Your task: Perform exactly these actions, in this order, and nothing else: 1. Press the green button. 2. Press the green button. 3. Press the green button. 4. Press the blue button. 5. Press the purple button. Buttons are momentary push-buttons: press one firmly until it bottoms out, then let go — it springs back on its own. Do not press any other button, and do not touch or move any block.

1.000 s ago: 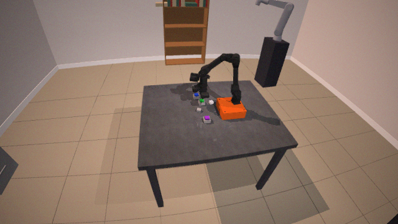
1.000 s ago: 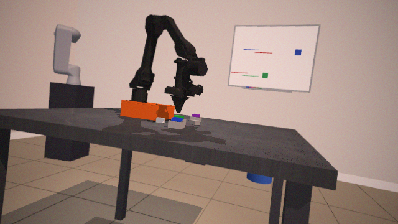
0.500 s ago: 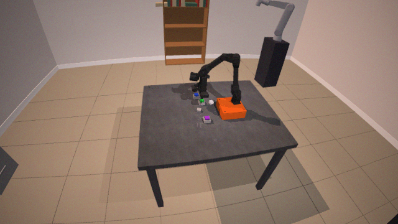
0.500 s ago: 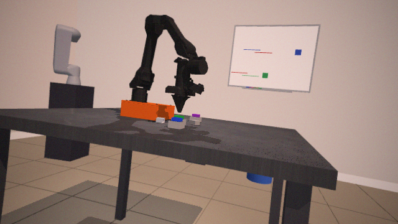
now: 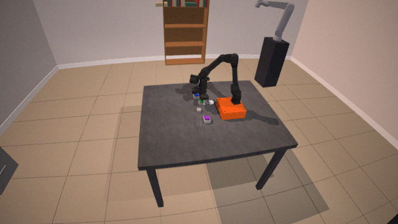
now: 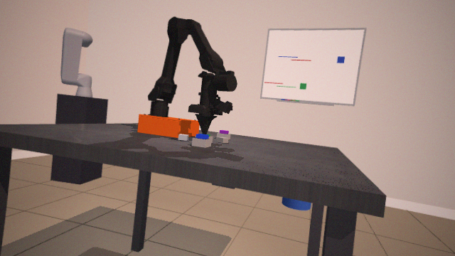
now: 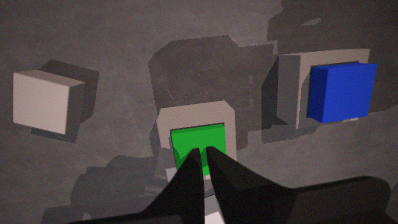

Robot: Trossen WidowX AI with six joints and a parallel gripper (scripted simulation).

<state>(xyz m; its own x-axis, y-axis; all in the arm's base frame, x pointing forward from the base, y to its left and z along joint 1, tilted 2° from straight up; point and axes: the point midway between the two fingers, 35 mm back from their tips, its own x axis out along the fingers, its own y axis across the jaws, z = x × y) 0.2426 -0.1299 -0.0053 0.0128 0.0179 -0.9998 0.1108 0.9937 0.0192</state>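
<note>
Now: gripper tip 10 mm above the green button. Also, from my gripper tip: blue button 90 mm to the right, 20 mm ahead; then purple button 210 mm to the left, 30 mm ahead.
</note>
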